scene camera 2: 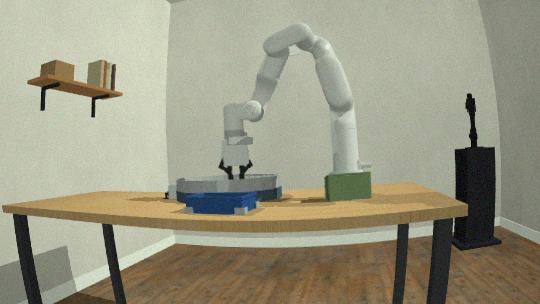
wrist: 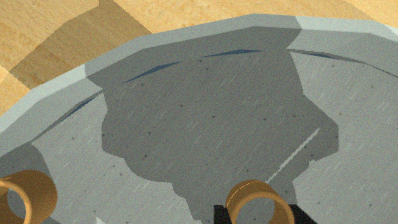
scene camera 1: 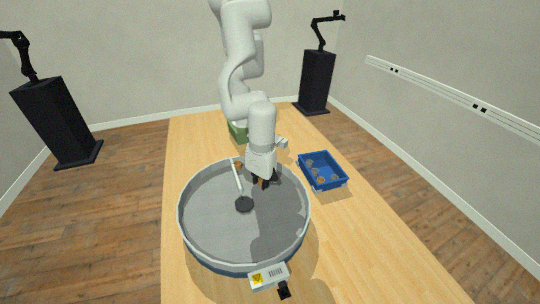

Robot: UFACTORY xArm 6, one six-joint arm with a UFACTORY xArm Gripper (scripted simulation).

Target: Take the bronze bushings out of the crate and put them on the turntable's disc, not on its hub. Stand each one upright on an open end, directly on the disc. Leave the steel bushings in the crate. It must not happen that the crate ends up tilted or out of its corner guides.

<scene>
blue crate: scene camera 2; scene camera 1; not seen in the wrist view (out of frame)
same spot on blue crate: (scene camera 2: 208, 202) = (scene camera 1: 336, 167)
</scene>
